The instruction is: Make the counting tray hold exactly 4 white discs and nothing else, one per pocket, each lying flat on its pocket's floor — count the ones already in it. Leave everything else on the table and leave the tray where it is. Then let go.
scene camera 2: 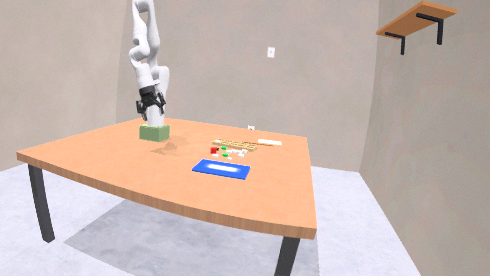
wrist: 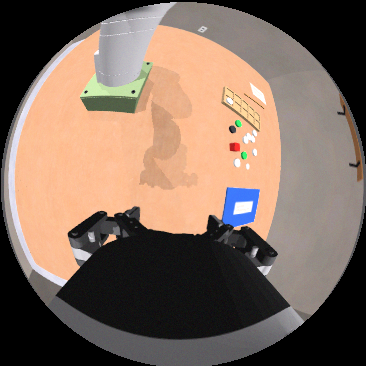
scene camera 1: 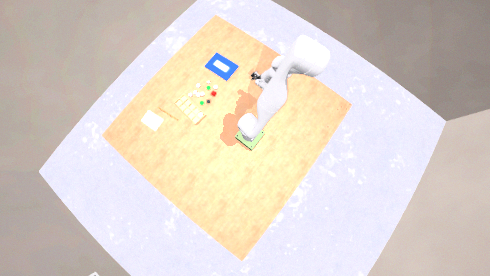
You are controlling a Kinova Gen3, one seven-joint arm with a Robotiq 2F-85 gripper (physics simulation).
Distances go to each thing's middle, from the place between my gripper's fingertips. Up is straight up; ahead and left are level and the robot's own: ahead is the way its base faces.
My hand is 370 mm to the right of the wooden counting tray [wrist: 239, 106], 290 mm short of it and 160 mm above it.
